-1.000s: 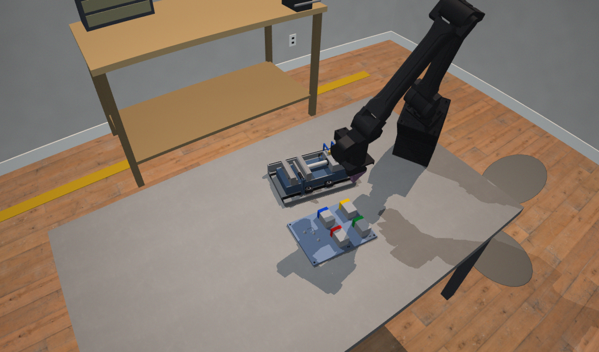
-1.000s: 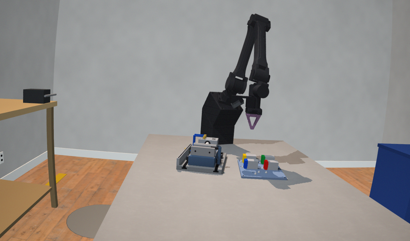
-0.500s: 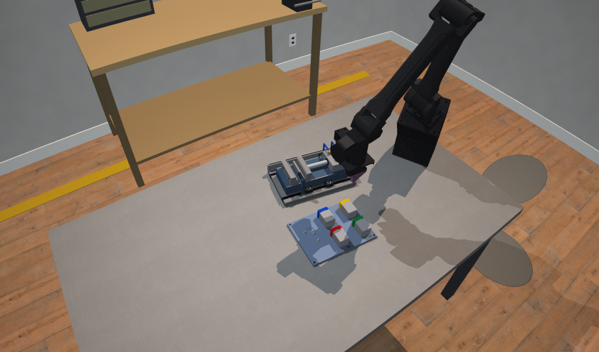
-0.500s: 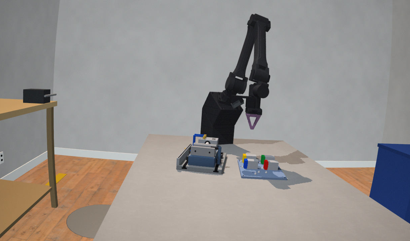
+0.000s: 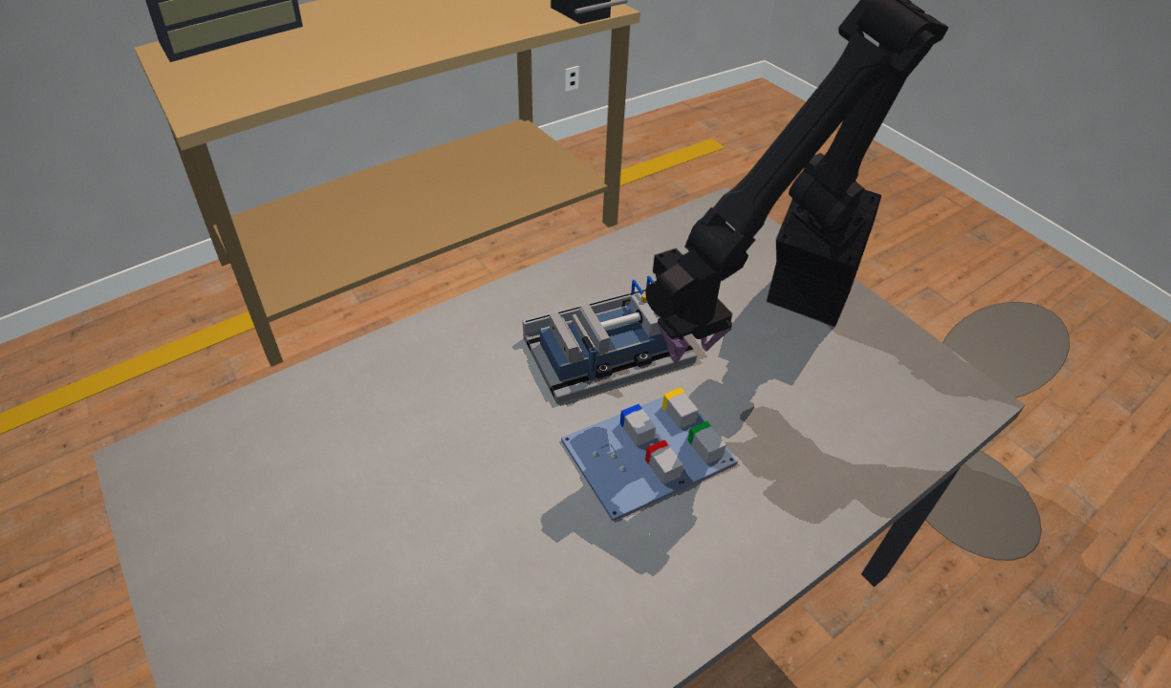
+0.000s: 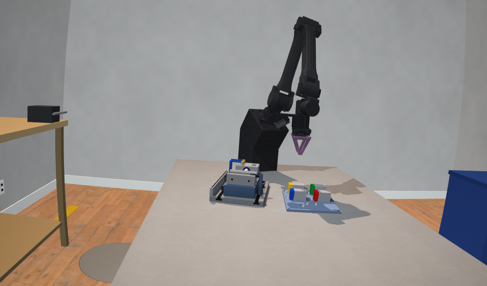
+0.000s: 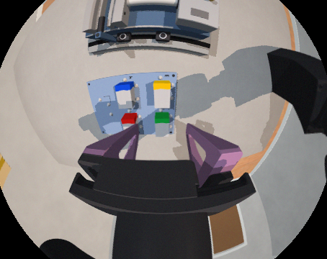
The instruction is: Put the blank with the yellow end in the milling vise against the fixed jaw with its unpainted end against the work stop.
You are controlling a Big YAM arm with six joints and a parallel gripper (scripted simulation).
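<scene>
The yellow-ended blank lies 15 cm below my hand. From my hand the other things lie so: blue-ended blank 9 cm ahead, 1 cm to the right, 15 cm below; red-ended blank 10 cm ahead, 8 cm to the left, 15 cm below; green-ended blank 1 cm ahead, 9 cm to the left, 15 cm below.
</scene>
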